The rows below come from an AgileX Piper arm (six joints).
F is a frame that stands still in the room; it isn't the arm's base.
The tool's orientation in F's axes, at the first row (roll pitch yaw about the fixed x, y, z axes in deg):
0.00, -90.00, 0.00
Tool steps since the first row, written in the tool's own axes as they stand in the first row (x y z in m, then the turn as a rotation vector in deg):
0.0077, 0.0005, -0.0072, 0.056, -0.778, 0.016
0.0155, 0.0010, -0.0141, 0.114, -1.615, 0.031
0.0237, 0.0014, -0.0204, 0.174, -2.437, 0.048
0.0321, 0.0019, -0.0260, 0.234, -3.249, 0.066
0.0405, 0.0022, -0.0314, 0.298, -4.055, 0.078
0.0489, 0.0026, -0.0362, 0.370, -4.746, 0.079
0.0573, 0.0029, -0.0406, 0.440, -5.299, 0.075
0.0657, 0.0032, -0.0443, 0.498, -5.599, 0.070
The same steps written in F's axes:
0.0072, 0.0005, 0.0077, -0.016, -0.778, 0.056
0.0141, 0.0010, 0.0155, -0.031, -1.615, 0.114
0.0204, 0.0014, 0.0237, -0.048, -2.437, 0.174
0.0260, 0.0019, 0.0321, -0.066, -3.249, 0.234
0.0314, 0.0022, 0.0405, -0.078, -4.055, 0.298
0.0362, 0.0026, 0.0489, -0.079, -4.746, 0.370
0.0406, 0.0029, 0.0573, -0.075, -5.299, 0.440
0.0443, 0.0032, 0.0657, -0.070, -5.599, 0.498

